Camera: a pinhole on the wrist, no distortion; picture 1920 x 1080 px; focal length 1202.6 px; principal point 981.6 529.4 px. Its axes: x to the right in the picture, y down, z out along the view. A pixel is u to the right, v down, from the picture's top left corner.
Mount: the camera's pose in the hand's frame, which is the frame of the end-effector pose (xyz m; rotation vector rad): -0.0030 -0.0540 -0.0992 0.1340 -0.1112 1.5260
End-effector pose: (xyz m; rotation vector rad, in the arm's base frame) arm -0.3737 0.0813 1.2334 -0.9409 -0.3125 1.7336
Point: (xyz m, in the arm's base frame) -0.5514 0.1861 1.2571
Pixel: 1792.2 68.4
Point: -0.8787 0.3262 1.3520
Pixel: 1702.3 96.2
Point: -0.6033 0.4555 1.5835
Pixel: 889.0 121.3
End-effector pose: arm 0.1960 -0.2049 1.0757 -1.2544 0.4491 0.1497
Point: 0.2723 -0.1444 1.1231
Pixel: 1213.0 260.2
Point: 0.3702 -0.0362 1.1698
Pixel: 1048.3 177.5
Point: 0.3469 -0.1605 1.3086
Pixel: 290.4 335.0
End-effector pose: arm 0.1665 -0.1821 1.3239 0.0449 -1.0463 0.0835
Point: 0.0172 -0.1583 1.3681
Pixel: 1645.4 737.9
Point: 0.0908 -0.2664 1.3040
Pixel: 981.6 958.7
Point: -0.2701 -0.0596 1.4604
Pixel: 1693.1 793.7
